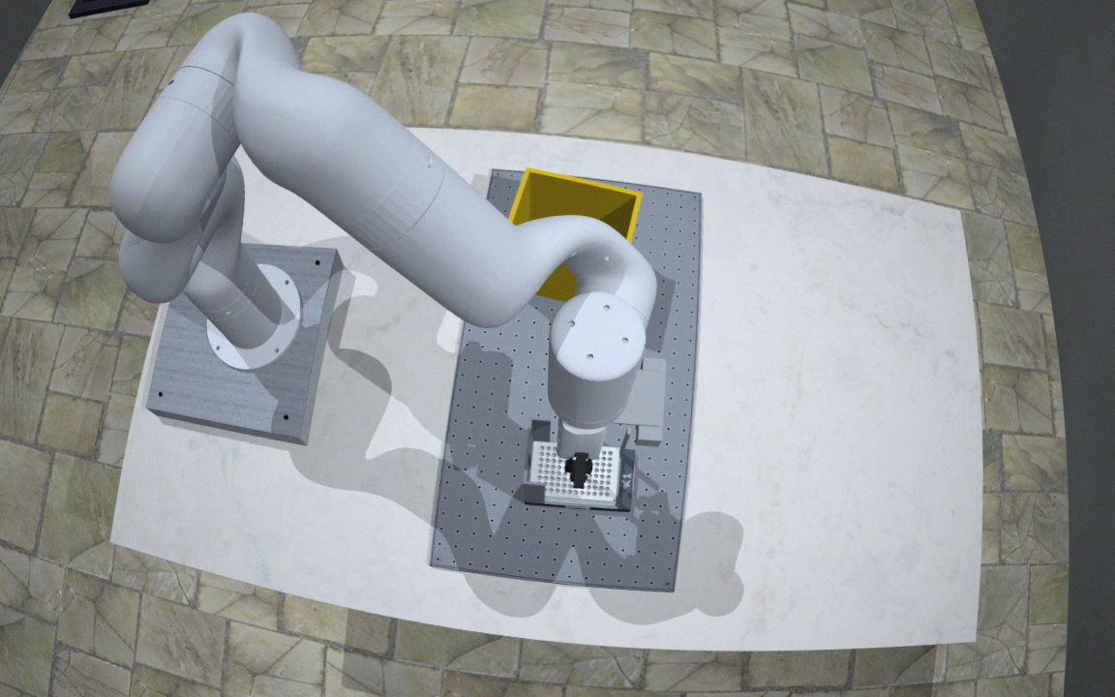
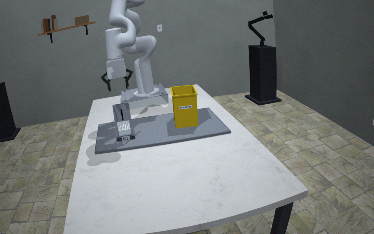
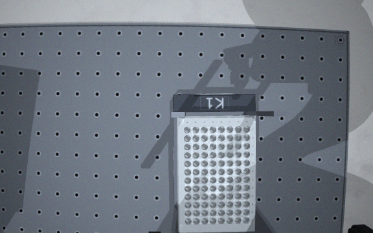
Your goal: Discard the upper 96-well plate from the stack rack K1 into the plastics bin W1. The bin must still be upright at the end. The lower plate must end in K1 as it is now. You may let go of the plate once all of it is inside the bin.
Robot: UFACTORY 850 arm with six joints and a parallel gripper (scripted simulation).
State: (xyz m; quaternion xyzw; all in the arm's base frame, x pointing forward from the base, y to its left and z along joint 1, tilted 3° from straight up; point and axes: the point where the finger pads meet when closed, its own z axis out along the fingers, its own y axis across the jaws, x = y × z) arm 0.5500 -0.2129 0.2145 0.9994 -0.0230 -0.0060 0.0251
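The 96-well plate is 220 mm below my hand. Round my hand: yellow plastics bin (20 mm behind, 350 mm to the left, 170 mm below).
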